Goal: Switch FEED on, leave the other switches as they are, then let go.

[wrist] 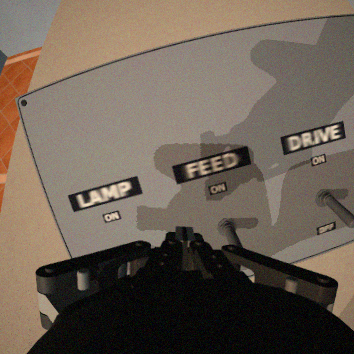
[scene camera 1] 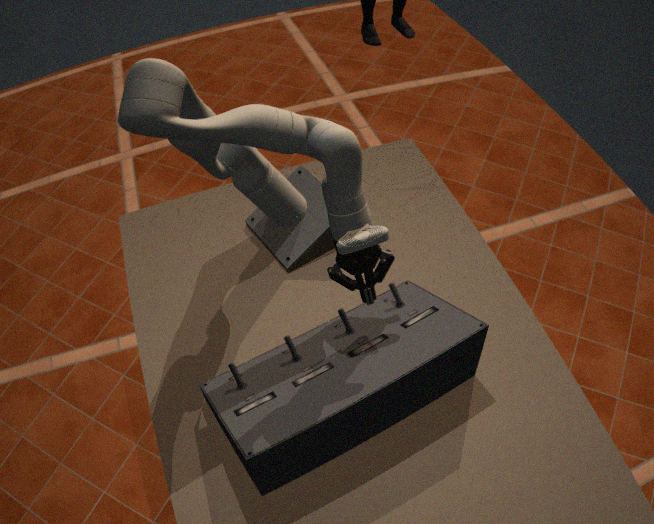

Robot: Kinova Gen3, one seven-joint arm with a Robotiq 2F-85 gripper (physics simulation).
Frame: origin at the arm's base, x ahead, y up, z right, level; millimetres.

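Seen in the pictures: gripper, fingertip midpoint: (wrist: 182, 237) (scene camera 1: 369, 302); arm's base at its link origin: (scene camera 1: 290, 210).
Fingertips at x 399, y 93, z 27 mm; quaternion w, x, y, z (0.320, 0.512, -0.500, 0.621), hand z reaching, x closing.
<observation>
Pixels of each thing's middle, then the offset from my fingertips to it. "pt": a spot on its surface instead. Level surfaces: height alone.
- FEED lever at the middle of its body: (wrist: 234, 242) (scene camera 1: 345, 319) dx -17, dy -43, dz +46 mm
- mark at a spot on its surface: (wrist: 217, 188) pt dx +41, dy -43, dz +45 mm
- FEED label at the middle of its body: (wrist: 211, 164) (scene camera 1: 368, 345) dx +65, dy -32, dz +44 mm
- LAMP lever at a spot on its surface: (scene camera 1: 395, 295) pt dx -14, dy -42, dz -71 mm
- DRIVE lever at the middle of its body: (wrist: 339, 209) (scene camera 1: 291, 346) dx -15, dy -43, dz +166 mm
- far left lever at a spot on its surface: (scene camera 1: 236, 376) pt dx -7, dy -41, dz +287 mm
- switch box at the middle of its body: (wrist: 249, 163) (scene camera 1: 343, 379) dx +73, dy -92, dz +104 mm
- table at its surface level: dy -155 mm
- LAMP label at the middle of its body: (wrist: 103, 194) (scene camera 1: 419, 317) dx +63, dy -32, dz -76 mm
- DRIVE label at the middle of its body: (wrist: 314, 136) (scene camera 1: 312, 374) dx +68, dy -32, dz +164 mm
The FEED lever (scene camera 1: 345, 320) (wrist: 231, 234) leans to the back, away from its ON mark (wrist: 217, 188); its lower part shows in the wrist view, the rest is behind the gripper. The FEED label (wrist: 212, 165) lies in shadow. My gripper (scene camera 1: 368, 299) (wrist: 182, 237) is shut and empty. It hangs near the panel's back edge, between the FEED lever and the LAMP lever (scene camera 1: 395, 295). The DRIVE lever (scene camera 1: 292, 348) (wrist: 336, 206) and the far left lever (scene camera 1: 236, 376) lean the same way as FEED. The LAMP lever is hidden in the wrist view.
The switch box (scene camera 1: 371, 401) (wrist: 125, 105) stands on the table (scene camera 1: 524, 431). The LAMP label (wrist: 105, 193) and DRIVE label (wrist: 313, 137) flank FEED. The arm's wedge-shaped base (scene camera 1: 267, 242) is behind the box. A person's feet (scene camera 1: 371, 33) show at the top.
</observation>
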